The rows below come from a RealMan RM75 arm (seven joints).
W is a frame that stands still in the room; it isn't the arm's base.
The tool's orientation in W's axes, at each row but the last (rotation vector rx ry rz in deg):
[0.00, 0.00, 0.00]
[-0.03, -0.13, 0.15]
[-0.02, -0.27, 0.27]
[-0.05, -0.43, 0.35]
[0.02, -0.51, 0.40]
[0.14, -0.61, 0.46]
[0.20, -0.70, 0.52]
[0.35, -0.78, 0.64]
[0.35, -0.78, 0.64]
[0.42, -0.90, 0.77]
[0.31, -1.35, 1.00]
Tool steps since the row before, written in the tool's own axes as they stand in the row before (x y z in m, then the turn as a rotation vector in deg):
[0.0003, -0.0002, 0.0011, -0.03, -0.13, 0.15]
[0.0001, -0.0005, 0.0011, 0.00, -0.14, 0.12]
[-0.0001, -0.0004, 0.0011, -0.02, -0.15, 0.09]
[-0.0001, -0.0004, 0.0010, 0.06, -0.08, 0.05]
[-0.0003, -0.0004, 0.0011, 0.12, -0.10, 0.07]
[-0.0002, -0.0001, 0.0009, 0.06, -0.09, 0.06]
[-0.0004, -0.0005, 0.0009, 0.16, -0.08, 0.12]
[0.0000, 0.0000, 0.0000, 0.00, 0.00, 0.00]
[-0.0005, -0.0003, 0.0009, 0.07, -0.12, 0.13]
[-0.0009, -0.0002, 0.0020, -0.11, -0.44, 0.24]
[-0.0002, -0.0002, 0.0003, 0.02, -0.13, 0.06]
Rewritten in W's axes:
[0.0003, -0.0002, 0.0011, -0.03, -0.13, 0.15]
[0.0001, -0.0005, 0.0011, 0.00, -0.14, 0.12]
[-0.0001, -0.0004, 0.0011, -0.02, -0.15, 0.09]
[-0.0001, -0.0004, 0.0010, 0.06, -0.08, 0.05]
[-0.0003, -0.0004, 0.0011, 0.12, -0.10, 0.07]
[-0.0002, -0.0001, 0.0009, 0.06, -0.09, 0.06]
[-0.0004, -0.0005, 0.0009, 0.16, -0.08, 0.12]
[0.0000, 0.0000, 0.0000, 0.00, 0.00, 0.00]
[-0.0005, -0.0003, 0.0009, 0.07, -0.12, 0.13]
[-0.0009, -0.0002, 0.0020, -0.11, -0.44, 0.24]
[-0.0002, -0.0002, 0.0003, 0.02, -0.13, 0.06]

